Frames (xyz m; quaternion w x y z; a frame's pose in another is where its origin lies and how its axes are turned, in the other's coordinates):
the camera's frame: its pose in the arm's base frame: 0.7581 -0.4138 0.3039 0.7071 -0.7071 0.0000 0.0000
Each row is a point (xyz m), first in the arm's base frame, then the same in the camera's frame.
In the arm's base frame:
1: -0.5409 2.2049 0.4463
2: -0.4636 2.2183 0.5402
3: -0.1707 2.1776 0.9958
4: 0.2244 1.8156 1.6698
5: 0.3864 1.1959 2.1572
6: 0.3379 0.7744 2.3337
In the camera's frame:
1: -1.2990 -0.1424 2.6187
2: -1.2217 -0.2363 2.6321
3: -0.9288 -0.6919 2.5914
4: -0.5337 -1.3659 2.2294
5: -0.3717 -1.8533 1.6097
6: -0.4202 -2.0298 1.1882

